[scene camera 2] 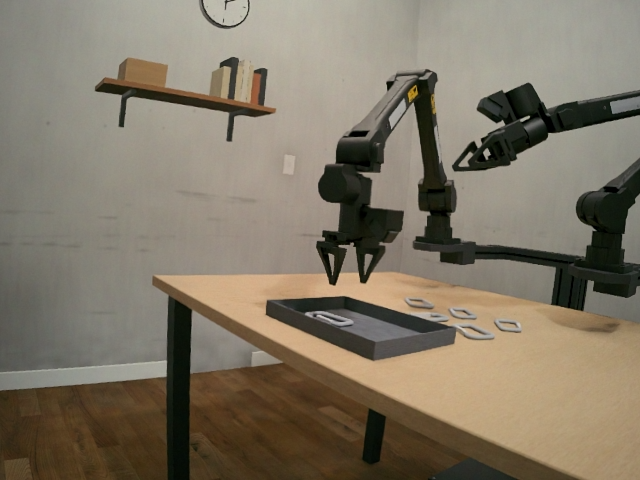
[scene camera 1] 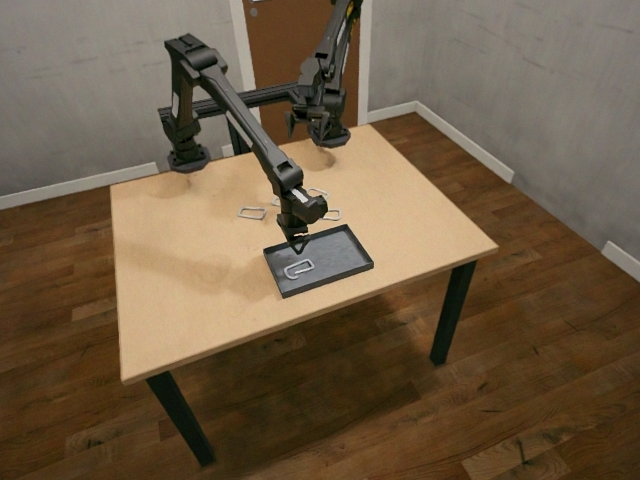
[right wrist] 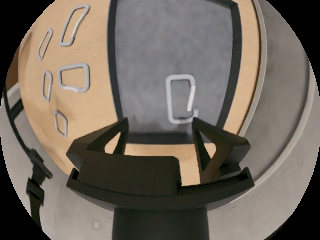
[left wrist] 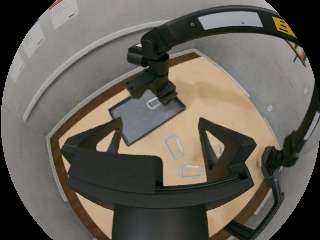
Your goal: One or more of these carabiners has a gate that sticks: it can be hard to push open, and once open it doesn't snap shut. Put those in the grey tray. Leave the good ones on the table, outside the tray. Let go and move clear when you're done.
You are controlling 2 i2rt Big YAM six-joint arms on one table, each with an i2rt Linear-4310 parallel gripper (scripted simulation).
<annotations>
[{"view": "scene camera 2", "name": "my left gripper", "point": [460, 166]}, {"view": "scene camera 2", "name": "my right gripper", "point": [348, 284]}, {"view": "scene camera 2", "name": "grey tray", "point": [383, 328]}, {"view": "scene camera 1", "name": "my left gripper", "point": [304, 140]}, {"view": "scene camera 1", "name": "my right gripper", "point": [294, 245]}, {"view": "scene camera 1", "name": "grey tray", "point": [336, 253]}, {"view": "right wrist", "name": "my right gripper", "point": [160, 121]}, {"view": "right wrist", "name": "grey tray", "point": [142, 50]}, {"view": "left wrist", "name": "my left gripper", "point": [160, 121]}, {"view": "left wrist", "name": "grey tray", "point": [137, 117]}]
</annotations>
